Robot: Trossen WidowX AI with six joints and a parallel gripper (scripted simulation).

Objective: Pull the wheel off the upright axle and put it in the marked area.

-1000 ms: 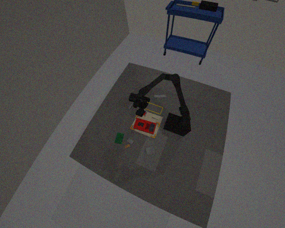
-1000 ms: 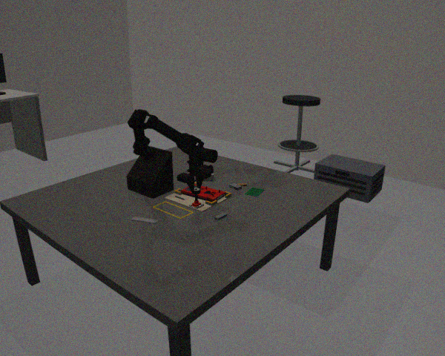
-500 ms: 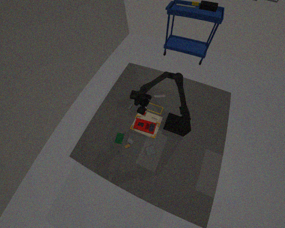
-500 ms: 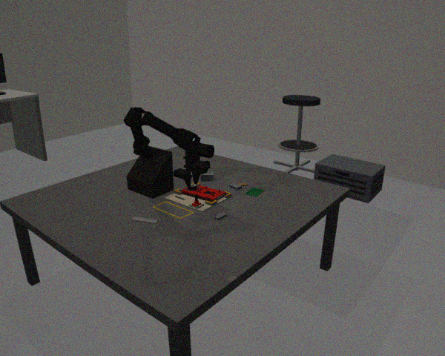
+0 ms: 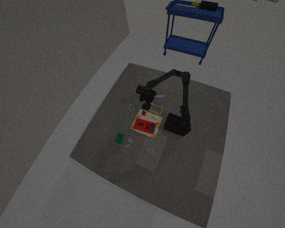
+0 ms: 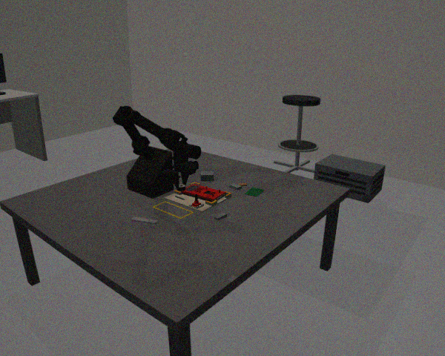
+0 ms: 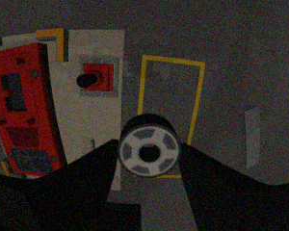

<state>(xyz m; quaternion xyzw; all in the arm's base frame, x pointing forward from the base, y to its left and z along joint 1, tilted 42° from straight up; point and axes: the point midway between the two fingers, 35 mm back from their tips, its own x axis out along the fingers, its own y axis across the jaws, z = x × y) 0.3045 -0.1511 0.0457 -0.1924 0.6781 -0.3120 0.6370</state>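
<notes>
Now: gripper tip 4 cm short of the axle, 6 cm to the right of it and 7 cm above it. The rest, counted from my gripper tip: wheel: right at my gripper tip; green card: 20 cm ahead, 36 cm to the left, 11 cm below; grey strip: 7 cm behind, 18 cm to the right, 11 cm below.
</notes>
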